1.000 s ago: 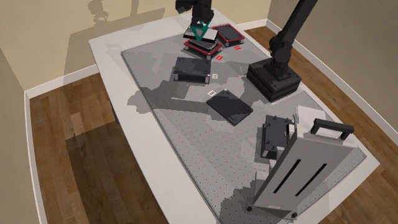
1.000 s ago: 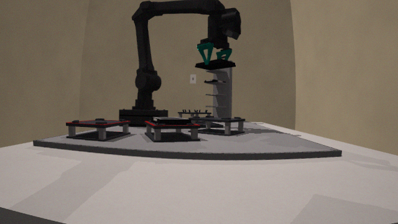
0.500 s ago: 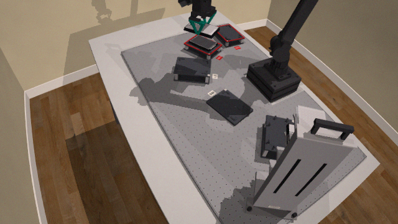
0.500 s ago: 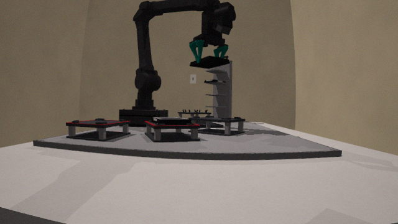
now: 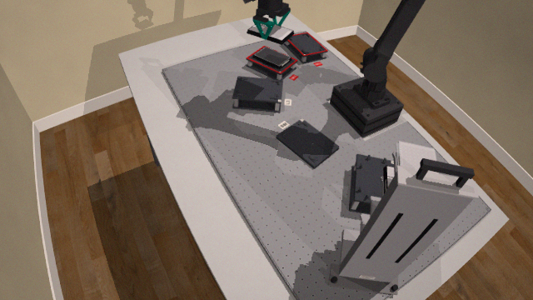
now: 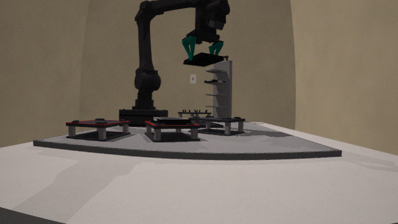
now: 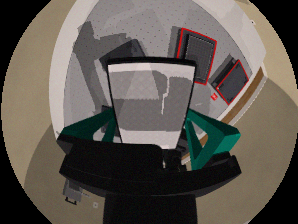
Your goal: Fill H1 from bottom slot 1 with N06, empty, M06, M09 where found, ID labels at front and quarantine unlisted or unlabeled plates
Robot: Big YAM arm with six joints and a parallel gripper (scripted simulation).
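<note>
The red-rimmed quarantine nest lies 28 cm behind my hand, 21 cm below it and 16 cm to the right of it. Also, from my hand: white plate: 67 cm to the left, 9 cm above, 7 cm ahead; H1 deck label: 69 cm to the left, 25 cm below, 4 cm behind; plate hotel H1: 73 cm to the left, 12 cm ahead, 4 cm below.
</note>
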